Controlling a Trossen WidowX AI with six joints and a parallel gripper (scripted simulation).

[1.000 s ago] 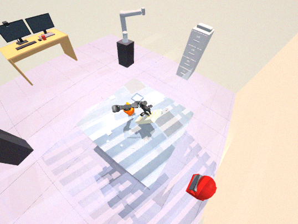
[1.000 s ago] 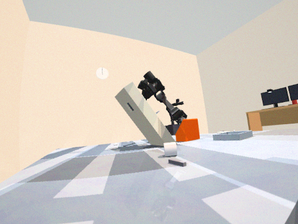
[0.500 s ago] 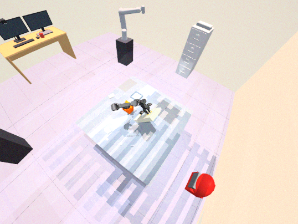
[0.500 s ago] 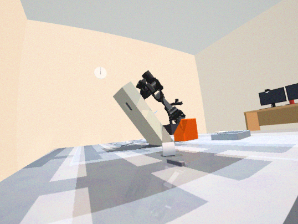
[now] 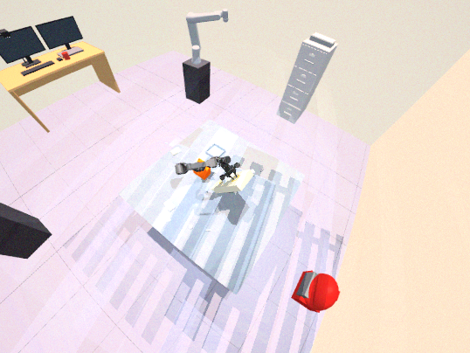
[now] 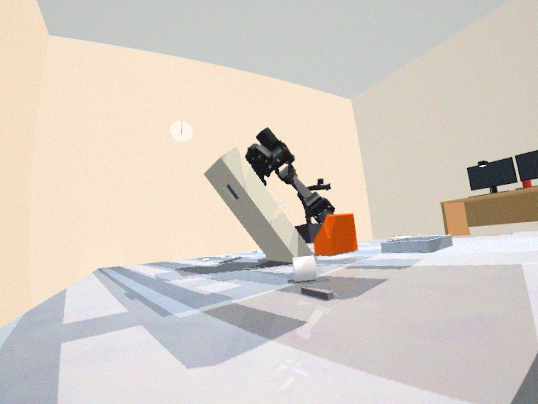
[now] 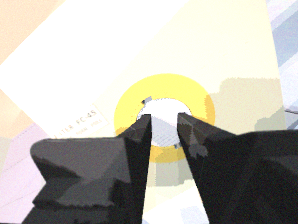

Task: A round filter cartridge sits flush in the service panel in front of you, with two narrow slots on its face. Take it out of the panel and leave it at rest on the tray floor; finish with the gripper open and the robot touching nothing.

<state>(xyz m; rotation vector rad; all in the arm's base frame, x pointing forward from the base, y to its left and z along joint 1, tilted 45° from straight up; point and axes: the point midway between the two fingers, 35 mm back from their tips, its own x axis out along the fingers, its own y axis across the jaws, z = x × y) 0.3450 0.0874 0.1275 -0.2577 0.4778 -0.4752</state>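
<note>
The filter cartridge is 1 cm below my gripper tip and 1 cm ahead of it. From my gripper tip the other things lie so: beige service panel 8 cm below, 4 cm behind; then shallow grey tray 40 cm behind, 32 cm to the left, 25 cm below.
</note>
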